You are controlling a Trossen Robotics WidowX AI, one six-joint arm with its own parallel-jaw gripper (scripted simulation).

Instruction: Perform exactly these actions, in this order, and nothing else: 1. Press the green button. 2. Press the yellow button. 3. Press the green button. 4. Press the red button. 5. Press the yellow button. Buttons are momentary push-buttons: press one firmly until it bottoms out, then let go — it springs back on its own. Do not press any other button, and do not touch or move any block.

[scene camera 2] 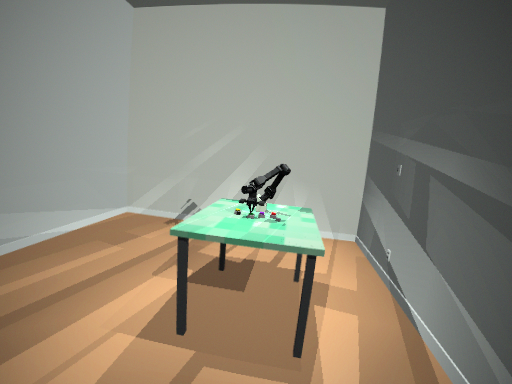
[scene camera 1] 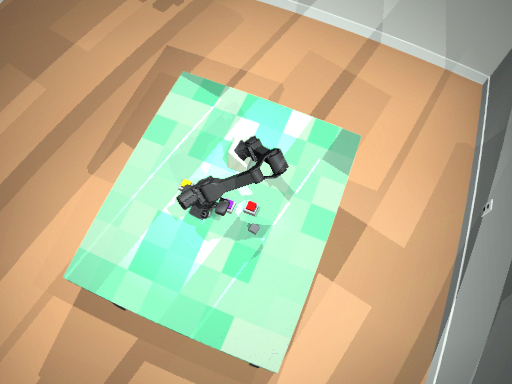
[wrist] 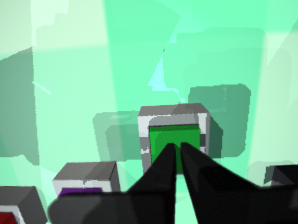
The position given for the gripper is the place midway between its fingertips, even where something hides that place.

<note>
In view: the gripper (wrist: 177,148) and a green button (wrist: 159,136).
</note>
